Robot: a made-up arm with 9 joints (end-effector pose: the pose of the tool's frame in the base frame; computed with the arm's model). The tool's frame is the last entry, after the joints. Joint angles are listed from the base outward.
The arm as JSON. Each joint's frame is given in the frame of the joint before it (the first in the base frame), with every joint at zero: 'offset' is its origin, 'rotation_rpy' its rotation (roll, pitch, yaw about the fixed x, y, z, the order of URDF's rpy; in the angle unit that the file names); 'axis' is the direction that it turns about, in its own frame. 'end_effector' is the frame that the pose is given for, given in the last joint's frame.
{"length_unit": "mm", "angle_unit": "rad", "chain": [
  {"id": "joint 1", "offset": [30.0, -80.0, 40.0], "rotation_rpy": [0.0, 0.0, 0.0], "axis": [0.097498, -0.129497, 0.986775]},
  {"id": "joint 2", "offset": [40.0, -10.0, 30.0], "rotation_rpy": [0.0, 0.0, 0.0], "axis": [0.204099, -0.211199, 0.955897]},
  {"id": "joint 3", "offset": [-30.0, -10.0, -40.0], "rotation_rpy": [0.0, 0.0, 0.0], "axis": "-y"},
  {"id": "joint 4", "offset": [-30.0, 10.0, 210.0], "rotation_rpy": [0.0, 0.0, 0.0], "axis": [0.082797, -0.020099, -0.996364]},
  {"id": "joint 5", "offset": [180.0, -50.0, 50.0], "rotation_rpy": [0.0, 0.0, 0.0], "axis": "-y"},
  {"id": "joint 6", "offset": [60.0, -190.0, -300.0], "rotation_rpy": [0.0, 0.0, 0.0], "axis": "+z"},
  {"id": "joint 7", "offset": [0.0, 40.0, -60.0], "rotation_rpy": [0.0, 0.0, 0.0], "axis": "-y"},
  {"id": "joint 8", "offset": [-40.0, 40.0, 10.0], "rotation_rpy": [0.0, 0.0, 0.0], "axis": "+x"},
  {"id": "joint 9", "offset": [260.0, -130.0, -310.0], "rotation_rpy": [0.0, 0.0, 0.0], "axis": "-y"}
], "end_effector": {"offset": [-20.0, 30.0, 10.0], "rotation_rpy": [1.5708, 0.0, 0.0]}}
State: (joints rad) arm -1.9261 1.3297 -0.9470 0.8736 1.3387 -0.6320 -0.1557 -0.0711 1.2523
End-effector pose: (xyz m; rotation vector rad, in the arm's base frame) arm -0.2676 -1.0498 0.0100 -0.5028 -1.3299 0.1355
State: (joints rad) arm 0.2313 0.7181 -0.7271 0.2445 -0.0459 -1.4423 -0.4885 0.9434 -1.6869
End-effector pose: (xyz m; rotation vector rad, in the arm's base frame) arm 0.3963 -0.2172 -0.5657 -2.1394 -1.1484 1.7970
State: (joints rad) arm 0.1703 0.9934 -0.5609 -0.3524 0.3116 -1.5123 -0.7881 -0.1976 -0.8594
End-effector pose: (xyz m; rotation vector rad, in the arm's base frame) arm 0.2297 0.1294 -0.4720 0.9861 1.3624 -1.2869
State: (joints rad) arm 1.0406 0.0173 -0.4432 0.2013 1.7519 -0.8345 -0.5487 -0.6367 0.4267
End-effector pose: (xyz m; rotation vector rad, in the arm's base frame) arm 0.9056 0.2693 0.1639 1.8443 -0.7618 0.8422
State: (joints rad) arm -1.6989 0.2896 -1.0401 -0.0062 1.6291 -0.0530 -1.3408 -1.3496 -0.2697
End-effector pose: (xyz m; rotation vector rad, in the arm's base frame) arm -0.3936 -0.8826 -0.2724 0.5489 0.6739 -1.7584
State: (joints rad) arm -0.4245 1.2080 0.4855 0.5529 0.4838 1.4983 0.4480 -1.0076 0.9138
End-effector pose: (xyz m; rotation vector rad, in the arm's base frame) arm 0.5197 -0.2085 0.3923 -0.2451 -1.4761 2.6202
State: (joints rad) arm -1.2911 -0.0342 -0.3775 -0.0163 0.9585 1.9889 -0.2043 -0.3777 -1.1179
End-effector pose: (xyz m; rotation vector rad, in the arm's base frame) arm 0.1086 -0.7342 -0.2729 0.0745 0.9159 -0.7156
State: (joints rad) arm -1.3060 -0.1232 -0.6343 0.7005 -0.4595 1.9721 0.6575 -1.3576 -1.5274
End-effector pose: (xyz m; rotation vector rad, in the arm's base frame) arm -0.1526 -0.2672 -0.0430 1.3678 0.3537 -1.9060
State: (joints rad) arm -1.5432 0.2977 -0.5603 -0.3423 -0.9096 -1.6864 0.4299 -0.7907 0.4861
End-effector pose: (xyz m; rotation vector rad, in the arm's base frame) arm -0.4336 -0.2481 0.3077 -0.3574 0.8127 -1.5478
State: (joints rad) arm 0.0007 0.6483 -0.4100 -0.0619 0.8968 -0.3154 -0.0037 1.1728 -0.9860
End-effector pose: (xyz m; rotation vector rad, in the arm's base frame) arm 0.7001 0.4178 0.0247 2.2871 1.5823 0.7435
